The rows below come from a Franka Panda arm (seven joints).
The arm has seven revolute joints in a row. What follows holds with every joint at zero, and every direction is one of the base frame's.
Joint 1 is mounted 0.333 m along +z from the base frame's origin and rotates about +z.
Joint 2 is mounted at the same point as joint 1 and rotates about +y.
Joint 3 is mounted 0.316 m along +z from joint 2 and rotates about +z.
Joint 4 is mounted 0.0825 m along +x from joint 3 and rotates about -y.
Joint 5 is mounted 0.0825 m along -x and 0.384 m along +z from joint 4 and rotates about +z.
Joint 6 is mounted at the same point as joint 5 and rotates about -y.
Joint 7 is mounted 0.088 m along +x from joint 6 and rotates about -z.
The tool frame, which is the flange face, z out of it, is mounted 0.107 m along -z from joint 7; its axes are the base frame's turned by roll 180, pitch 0 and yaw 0 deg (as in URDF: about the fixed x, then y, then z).
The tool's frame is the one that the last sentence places.
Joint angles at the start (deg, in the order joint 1, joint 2, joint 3, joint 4, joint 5, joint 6, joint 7):
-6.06 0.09 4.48 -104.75 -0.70 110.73 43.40
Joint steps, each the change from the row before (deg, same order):
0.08 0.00 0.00 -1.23 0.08 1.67 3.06
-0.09 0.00 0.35 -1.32 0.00 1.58 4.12
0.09 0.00 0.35 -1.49 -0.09 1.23 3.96
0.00 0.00 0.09 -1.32 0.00 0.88 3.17
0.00 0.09 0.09 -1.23 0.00 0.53 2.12
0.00 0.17 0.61 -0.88 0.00 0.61 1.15
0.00 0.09 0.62 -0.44 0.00 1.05 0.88
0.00 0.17 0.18 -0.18 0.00 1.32 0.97
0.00 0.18 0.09 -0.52 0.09 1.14 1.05
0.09 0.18 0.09 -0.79 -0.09 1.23 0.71
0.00 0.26 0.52 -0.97 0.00 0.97 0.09
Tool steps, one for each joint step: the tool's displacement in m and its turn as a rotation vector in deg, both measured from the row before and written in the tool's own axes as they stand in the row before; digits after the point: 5 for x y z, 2 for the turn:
-0.00109 -0.00038 0.00763 0.37 0.25 3.00
-0.00282 -0.00099 0.00846 0.22 0.15 3.85
-0.00515 -0.00073 0.01032 -0.22 -0.14 3.47
-0.00257 0.00181 0.00945 -0.36 -0.26 3.07
-0.00261 0.00223 0.01013 -0.66 -0.43 2.02
-0.00616 -0.00154 0.00788 -0.34 -0.28 0.53
-0.00515 -0.00342 0.00280 0.50 0.19 0.26
-0.00060 -0.00264 0.00110 0.88 0.42 0.79
-0.00074 -0.00073 0.00424 0.45 0.10 1.00
-0.00190 -0.00012 0.00624 0.23 0.14 0.48
-0.00558 -0.00038 0.00879 -0.18 -0.21 -0.43

